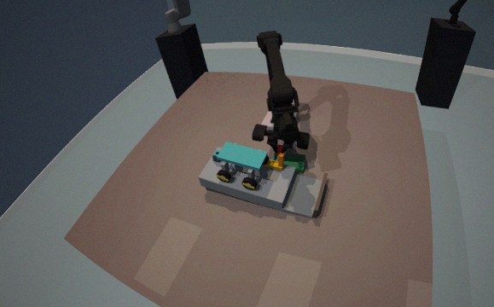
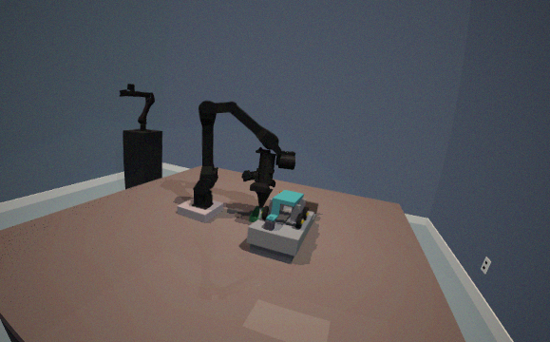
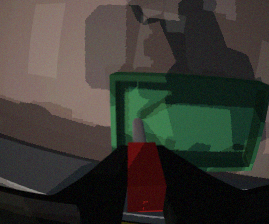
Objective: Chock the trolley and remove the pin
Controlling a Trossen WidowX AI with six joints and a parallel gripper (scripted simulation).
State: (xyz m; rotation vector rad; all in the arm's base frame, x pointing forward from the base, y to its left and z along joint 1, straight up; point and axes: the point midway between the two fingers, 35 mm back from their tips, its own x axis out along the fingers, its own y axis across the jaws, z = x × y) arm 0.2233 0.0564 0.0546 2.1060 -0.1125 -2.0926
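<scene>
My gripper tip is now 60 mm above the green tray and 30 mm to the right of it. Also, from my gripper tip: yellow chock (70 mm ahead, 20 mm above); teal trolley (110 mm ahead, 90 mm to the right, 50 mm above); red-headed stop pin (right at my gripper tip).
</scene>
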